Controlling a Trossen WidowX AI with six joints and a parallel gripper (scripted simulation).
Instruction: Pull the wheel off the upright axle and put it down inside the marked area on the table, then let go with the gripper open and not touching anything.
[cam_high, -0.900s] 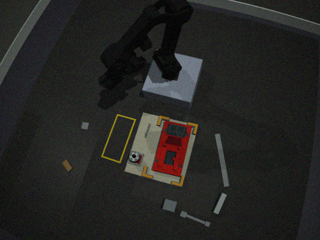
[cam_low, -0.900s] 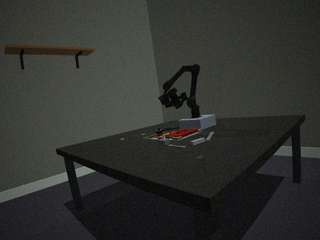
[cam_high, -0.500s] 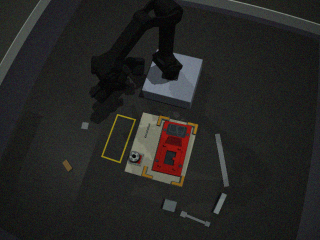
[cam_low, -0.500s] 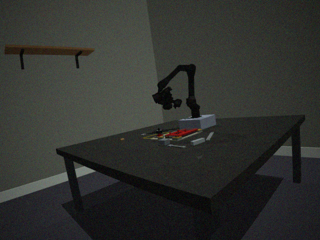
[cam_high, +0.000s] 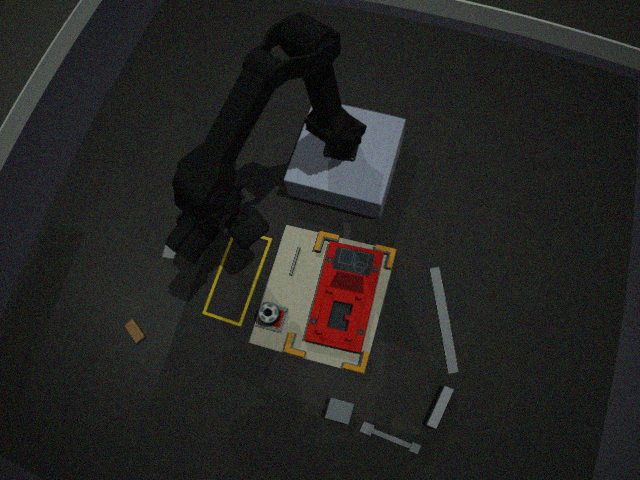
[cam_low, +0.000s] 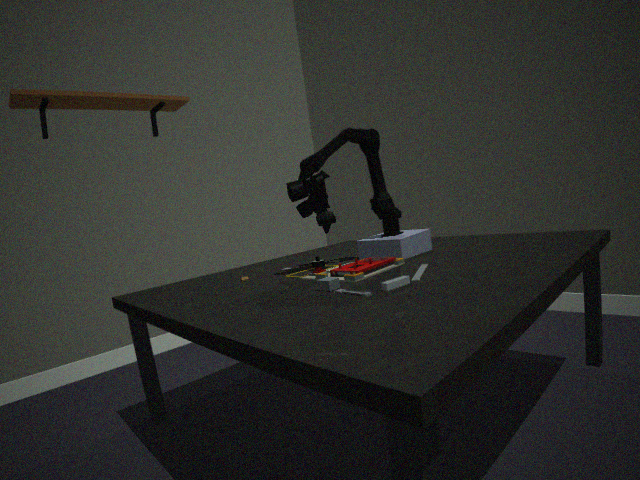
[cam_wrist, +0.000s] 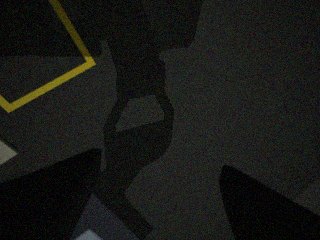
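Now: the wheel 18 cm ahead of my gripper tip, 12 cm to the left of it and 10 cm below it. Also, from my gripper tip: tan piece (28 cm ahead, 15 cm to the right, 13 cm below).
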